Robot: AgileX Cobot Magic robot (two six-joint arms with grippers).
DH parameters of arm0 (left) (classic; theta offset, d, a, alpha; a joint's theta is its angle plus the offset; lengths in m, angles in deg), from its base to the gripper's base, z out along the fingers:
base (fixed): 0 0 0 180
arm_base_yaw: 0 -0.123 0 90
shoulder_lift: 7.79 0 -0.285 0
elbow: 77.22 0 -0.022 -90
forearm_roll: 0 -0.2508 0 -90
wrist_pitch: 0 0 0.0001 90
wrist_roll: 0 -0.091 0 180
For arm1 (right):
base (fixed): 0 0 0 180
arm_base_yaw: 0 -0.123 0 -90
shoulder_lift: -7.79 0 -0.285 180
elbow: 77.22 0 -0.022 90
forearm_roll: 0 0.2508 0 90
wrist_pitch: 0 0 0.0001 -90
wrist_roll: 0 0.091 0 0
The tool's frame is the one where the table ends.
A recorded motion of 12 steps. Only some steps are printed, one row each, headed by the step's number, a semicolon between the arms.
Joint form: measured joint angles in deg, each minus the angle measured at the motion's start. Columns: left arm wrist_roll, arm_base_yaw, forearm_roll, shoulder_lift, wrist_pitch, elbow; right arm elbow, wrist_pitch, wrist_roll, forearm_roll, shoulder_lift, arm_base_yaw.
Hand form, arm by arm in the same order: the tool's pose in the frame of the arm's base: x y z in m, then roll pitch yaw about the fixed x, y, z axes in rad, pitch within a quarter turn. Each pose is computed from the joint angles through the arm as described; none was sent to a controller.
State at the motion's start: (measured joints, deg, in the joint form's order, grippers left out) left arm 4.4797 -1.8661 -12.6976 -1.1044 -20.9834 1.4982; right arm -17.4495 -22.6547 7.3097 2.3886 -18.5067 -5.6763
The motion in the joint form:
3: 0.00 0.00 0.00 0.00 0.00 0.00; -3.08 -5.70 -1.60 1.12 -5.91 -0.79
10: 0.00 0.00 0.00 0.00 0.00 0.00; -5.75 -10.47 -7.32 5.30 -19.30 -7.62
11: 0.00 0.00 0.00 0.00 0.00 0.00; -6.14 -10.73 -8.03 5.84 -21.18 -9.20
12: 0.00 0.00 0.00 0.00 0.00 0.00; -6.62 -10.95 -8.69 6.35 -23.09 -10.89
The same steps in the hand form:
3: 0.0521 0.0089 0.1732 2.6532 1.2560 2.7465; 0.0892 0.0128 0.2600 2.8261 1.0693 2.9308
10: 0.0521 0.0089 0.1732 2.6532 1.2560 2.7465; 0.1137 0.0337 0.2450 2.9485 0.8140 -3.0732
11: 0.0521 0.0089 0.1732 2.6532 1.2560 2.7465; 0.1167 0.0384 0.2430 2.9546 0.7847 -3.0338
12: 0.0521 0.0089 0.1732 2.6532 1.2560 2.7465; 0.1197 0.0436 0.2413 2.9593 0.7571 -2.9942

